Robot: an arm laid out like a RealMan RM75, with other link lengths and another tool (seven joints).
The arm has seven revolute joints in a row. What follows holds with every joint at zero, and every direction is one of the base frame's. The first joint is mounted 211.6 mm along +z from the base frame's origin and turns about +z. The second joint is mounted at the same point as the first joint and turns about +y. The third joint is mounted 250.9 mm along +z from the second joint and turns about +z. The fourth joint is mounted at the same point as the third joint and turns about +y. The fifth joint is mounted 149.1 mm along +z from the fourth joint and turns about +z. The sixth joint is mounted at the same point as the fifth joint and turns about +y. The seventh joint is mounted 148.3 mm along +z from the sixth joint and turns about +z. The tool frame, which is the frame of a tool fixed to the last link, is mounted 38 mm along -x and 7 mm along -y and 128 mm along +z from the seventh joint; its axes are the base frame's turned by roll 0.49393, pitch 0 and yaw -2.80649 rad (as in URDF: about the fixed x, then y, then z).
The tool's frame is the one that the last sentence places.
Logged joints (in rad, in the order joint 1, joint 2, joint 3, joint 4, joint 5, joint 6, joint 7), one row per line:
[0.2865 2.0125 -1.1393 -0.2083 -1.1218 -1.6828 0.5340]
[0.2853 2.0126 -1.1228 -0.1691 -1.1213 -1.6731 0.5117]
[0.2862 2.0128 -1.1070 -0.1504 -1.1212 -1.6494 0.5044]
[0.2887 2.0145 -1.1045 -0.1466 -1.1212 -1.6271 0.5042]
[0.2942 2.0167 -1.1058 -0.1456 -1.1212 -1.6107 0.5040]
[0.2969 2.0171 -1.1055 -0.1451 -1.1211 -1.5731 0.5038]
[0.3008 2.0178 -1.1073 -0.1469 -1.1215 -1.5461 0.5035]
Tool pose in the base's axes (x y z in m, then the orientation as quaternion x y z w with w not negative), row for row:
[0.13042 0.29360 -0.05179 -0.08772 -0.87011 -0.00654 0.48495]
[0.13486 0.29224 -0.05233 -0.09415 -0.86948 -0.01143 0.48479]
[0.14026 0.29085 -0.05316 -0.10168 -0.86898 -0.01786 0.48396]
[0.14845 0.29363 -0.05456 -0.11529 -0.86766 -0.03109 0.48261]
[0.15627 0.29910 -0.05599 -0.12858 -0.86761 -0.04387 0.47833]
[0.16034 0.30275 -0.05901 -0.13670 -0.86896 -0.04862 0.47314]
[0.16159 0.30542 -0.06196 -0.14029 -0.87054 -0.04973 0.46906]
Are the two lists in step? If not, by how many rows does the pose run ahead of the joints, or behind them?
The pose runs 2 rows behind the joints: the pose in row i belongs to the joints in row i - 2.
